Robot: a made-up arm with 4 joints.
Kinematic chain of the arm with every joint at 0, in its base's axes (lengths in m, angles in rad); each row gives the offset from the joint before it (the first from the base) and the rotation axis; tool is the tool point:
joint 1: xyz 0 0 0.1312 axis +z
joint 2: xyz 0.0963 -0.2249 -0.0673 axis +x
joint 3: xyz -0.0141 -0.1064 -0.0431 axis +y
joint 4: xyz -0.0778 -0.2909 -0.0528 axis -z
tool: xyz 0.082 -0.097 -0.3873
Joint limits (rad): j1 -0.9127..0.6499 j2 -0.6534..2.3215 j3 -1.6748..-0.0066 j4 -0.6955..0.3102
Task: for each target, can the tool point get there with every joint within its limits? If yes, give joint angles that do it. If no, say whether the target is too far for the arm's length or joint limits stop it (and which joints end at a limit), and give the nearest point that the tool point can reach.
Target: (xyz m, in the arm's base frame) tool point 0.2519 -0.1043 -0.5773
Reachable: yes | joints 0.0500 0.9684 -0.3170 -0.2881
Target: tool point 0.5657 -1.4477 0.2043
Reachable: no: too far | nearest point 0.3406 -0.8716 0.0984 | short by 0.628 m
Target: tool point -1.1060 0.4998 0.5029
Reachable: no: too far | nearest point -0.2458 0.4156 0.0173 | short by 0.991 m
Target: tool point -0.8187 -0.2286 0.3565
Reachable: no: joint limits stop it (at a limit: joint 1, joint 2, joint 3, joint 4) | nearest point -0.6996 -0.6114 -0.0070 | short by 0.541 m
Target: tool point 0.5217 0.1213 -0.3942
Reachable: yes | joints 0.5308 1.3837 -1.2314 -0.5433
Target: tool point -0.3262 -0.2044 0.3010
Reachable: no: joint limits stop it (at a limit: joint 1, joint 2, joint 3, joint 4) | nearest point -0.1024 -0.7301 0.3582 | short by 0.574 m
